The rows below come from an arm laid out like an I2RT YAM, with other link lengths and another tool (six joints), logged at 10 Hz.
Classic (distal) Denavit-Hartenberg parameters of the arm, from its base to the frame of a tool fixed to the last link. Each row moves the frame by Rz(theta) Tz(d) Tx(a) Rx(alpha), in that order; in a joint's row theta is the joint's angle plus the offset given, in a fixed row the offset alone. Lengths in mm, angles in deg.
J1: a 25.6, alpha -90, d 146.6, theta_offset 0
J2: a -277.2, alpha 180, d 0, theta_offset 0
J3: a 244.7, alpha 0, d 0, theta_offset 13.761
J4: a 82.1, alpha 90, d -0.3, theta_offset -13.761
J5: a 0, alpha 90, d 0.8, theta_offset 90
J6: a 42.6, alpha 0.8, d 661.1, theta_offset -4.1
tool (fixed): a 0, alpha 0, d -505.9, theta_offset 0
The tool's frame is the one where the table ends.
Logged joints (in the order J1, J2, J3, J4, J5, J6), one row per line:
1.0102 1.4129 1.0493 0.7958 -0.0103 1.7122
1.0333 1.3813 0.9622 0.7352 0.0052 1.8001
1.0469 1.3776 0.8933 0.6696 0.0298 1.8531
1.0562 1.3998 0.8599 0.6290 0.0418 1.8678
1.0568 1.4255 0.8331 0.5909 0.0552 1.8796
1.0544 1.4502 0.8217 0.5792 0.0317 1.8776
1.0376 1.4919 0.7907 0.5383 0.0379 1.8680
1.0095 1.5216 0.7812 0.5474 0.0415 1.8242
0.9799 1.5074 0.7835 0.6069 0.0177 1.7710
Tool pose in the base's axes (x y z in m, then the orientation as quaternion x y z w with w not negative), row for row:
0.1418 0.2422 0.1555 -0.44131 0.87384 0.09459 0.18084
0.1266 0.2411 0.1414 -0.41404 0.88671 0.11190 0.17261
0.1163 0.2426 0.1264 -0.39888 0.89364 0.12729 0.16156
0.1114 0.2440 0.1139 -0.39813 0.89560 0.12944 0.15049
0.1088 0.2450 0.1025 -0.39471 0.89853 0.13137 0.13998
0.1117 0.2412 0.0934 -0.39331 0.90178 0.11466 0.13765
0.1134 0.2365 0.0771 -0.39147 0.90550 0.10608 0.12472
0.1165 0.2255 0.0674 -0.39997 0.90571 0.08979 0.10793
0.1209 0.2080 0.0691 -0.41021 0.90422 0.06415 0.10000
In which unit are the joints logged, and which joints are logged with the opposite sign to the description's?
The joints are logged in radians. Opposite sign: J4, J5.
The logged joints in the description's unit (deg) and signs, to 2 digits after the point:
57.88 80.95 60.12 -45.60 0.59 98.10
59.20 79.14 55.13 -42.12 -0.30 103.14
59.98 78.93 51.18 -38.37 -1.71 106.17
60.52 80.20 49.27 -36.04 -2.39 107.02
60.55 81.68 47.73 -33.86 -3.16 107.69
60.41 83.09 47.08 -33.19 -1.82 107.58
59.45 85.48 45.30 -30.84 -2.17 107.03
57.84 87.18 44.76 -31.36 -2.38 104.52
56.14 86.37 44.89 -34.77 -1.01 101.47

